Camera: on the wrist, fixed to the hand. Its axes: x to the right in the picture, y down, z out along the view.
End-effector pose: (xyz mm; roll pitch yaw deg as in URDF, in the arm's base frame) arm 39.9 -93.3 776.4 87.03 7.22 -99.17
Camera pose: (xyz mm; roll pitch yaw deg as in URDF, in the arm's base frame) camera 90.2 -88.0 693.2 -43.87 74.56 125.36
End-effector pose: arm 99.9 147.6 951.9 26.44 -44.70 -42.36
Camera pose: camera 108.8 72.6 890.4 47.47 15.89 -121.80
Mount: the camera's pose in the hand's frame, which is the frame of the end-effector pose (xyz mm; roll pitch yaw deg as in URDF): -2.7 -81.6 -53.1 2.45 -7.80 -93.89
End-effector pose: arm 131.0 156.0 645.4 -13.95 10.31 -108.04
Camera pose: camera 46.1 192.4 614.5 -7.65 -22.09 161.97
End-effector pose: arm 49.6 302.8 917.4 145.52 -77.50 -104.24
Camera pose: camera 143.5 277.1 914.2 101.35 12.18 -55.22
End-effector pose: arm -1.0 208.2 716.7 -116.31 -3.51 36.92
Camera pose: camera -1.0 193.9 813.0 170.16 -55.11 138.79
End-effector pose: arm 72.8 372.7 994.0 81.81 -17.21 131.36
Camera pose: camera 26.5 363.3 908.8 43.47 69.39 79.95
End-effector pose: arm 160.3 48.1 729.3 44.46 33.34 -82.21
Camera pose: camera 132.1 99.2 651.4 -39.04 27.42 162.20
